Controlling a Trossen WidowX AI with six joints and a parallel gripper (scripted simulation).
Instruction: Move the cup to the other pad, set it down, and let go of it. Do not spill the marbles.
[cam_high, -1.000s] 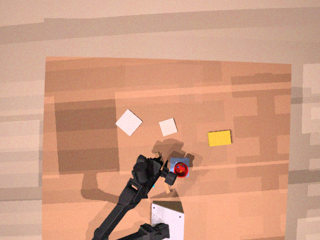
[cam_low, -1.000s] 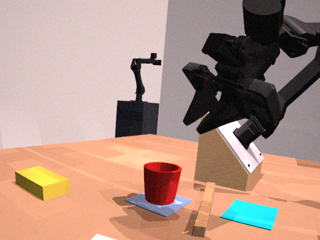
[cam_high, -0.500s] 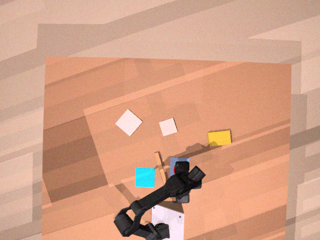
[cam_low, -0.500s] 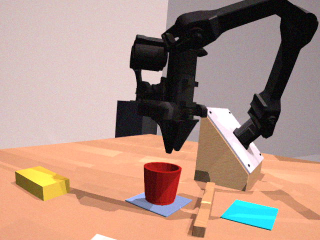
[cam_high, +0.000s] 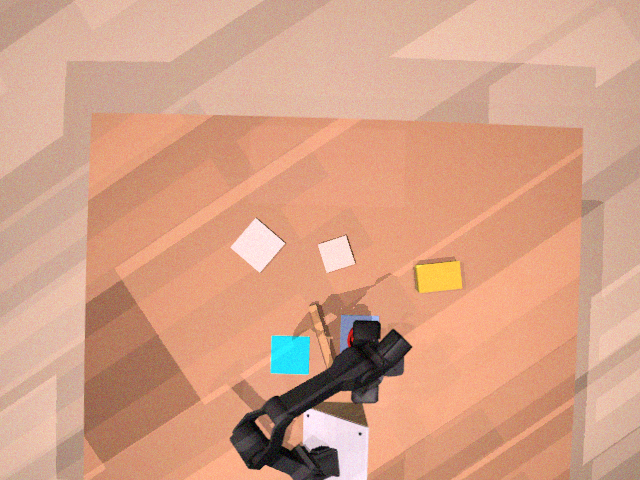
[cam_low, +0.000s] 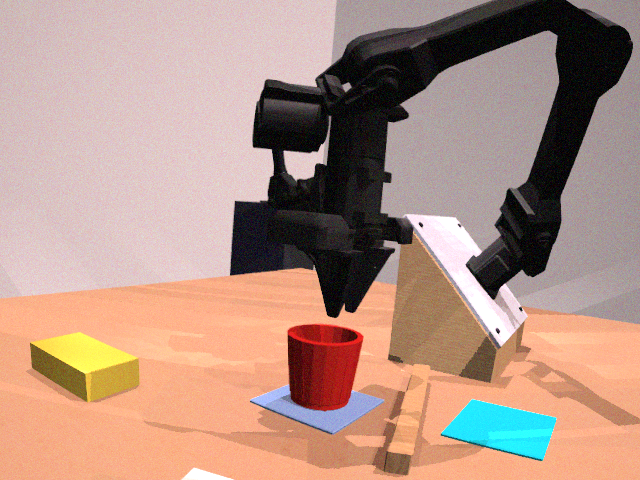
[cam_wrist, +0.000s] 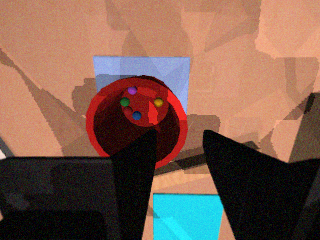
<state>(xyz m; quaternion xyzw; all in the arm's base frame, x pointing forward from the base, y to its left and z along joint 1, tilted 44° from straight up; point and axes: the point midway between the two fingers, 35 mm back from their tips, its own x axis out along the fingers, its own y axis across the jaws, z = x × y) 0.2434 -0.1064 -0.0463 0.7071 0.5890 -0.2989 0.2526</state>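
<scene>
Right now my gripper tip is 50 mm above the red cup and 30 mm short of it. Round my gripper tip: cyan pad 180 mm to the left, 100 mm below; thin wooden bar 90 mm to the left, 90 mm below, 20 mm ahead.
</scene>
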